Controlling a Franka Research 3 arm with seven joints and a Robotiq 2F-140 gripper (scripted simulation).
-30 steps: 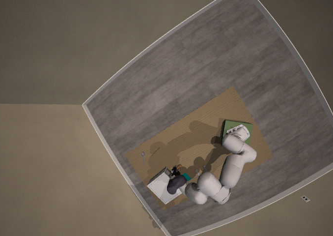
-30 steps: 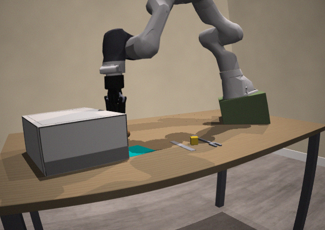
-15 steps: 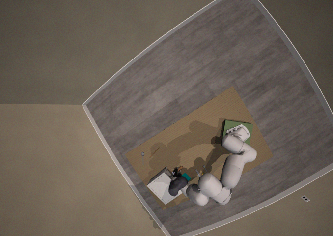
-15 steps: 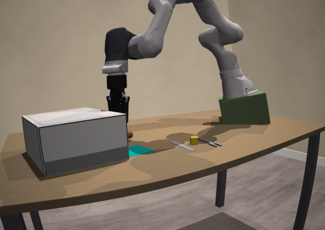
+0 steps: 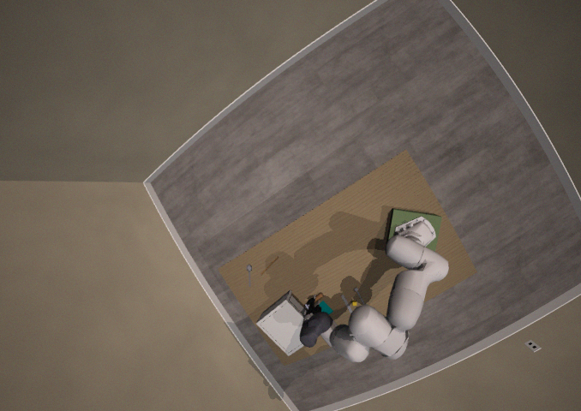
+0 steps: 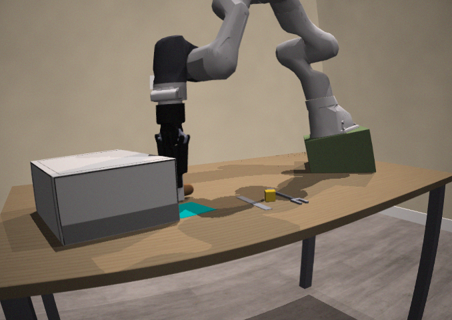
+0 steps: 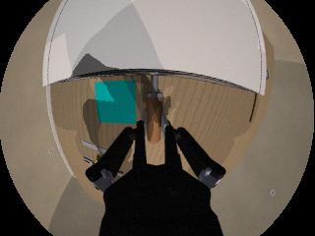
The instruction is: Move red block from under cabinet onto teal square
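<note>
Now: the teal square 10 cm to the left of my hand, 4 cm below it and 2 cm ahead of it. From my hand the other things lie so: hooked tool 12 cm ahead, 5 cm to the left, 2 cm below; then red block 20 cm ahead, 8 cm to the left, 2 cm below; then flat metal strip 15 cm to the left, 14 cm behind, 4 cm below.
</note>
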